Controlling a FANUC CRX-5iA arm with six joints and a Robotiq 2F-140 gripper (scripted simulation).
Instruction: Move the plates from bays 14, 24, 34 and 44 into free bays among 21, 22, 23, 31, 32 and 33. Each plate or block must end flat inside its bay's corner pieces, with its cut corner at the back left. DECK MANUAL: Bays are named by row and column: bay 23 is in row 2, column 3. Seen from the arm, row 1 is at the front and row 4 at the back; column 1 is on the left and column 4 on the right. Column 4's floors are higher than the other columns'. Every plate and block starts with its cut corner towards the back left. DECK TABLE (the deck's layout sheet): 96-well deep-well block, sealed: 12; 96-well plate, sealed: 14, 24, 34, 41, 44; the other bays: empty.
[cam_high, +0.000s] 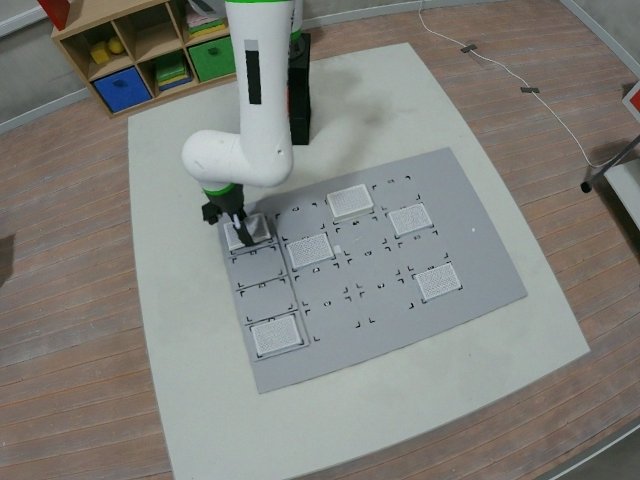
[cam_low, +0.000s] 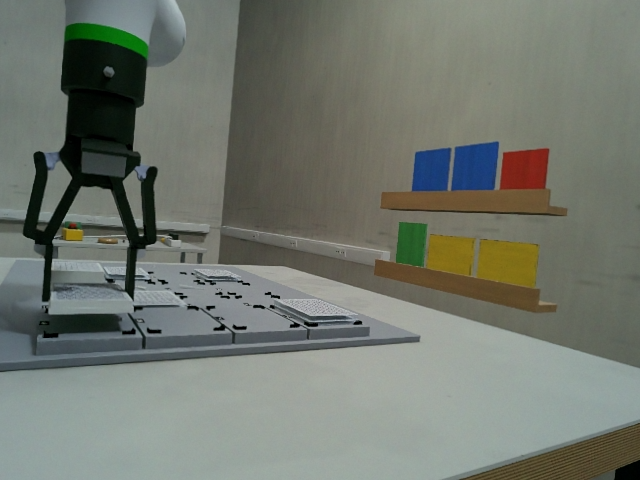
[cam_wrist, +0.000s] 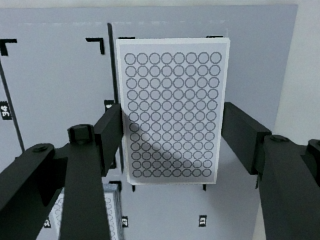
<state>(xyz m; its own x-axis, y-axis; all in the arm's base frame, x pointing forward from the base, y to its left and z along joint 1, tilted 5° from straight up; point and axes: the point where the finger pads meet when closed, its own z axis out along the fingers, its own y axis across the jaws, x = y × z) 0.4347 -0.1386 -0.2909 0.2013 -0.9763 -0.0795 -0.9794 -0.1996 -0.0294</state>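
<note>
Now: the sealed plate 55 cm to the left of my hand, 22 cm ahead of it and 6 cm below it. Also, from my hand: sealed deep-well block (32 cm to the left, 7 cm behind, 5 cm below).
</note>
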